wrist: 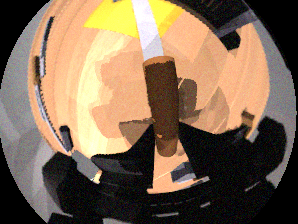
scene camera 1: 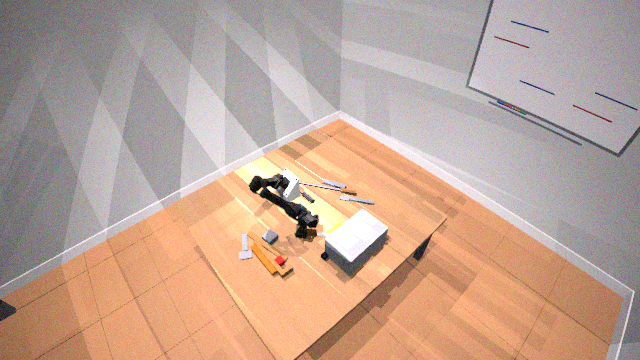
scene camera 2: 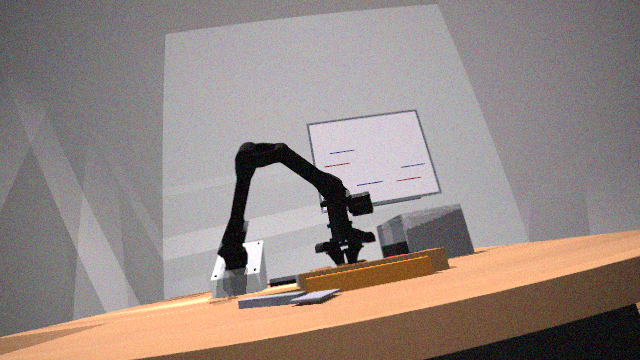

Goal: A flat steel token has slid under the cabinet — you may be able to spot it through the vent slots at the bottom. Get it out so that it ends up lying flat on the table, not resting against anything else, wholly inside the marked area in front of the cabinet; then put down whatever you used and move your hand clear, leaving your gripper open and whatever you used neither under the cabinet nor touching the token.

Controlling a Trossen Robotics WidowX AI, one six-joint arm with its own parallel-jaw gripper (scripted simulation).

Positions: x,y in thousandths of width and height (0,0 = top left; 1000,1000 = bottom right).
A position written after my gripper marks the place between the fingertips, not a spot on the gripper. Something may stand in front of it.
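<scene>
A wooden t-shaped stick (scene camera 2: 685,715) is in my sight. I see an orange bar (scene camera 2: 548,779) as well, though the wrist view does not show it, since it is hidden there by my gripper. As for the gripper itself, I find it at (scene camera 2: 546,762) and also at (wrist: 549,556).
</scene>
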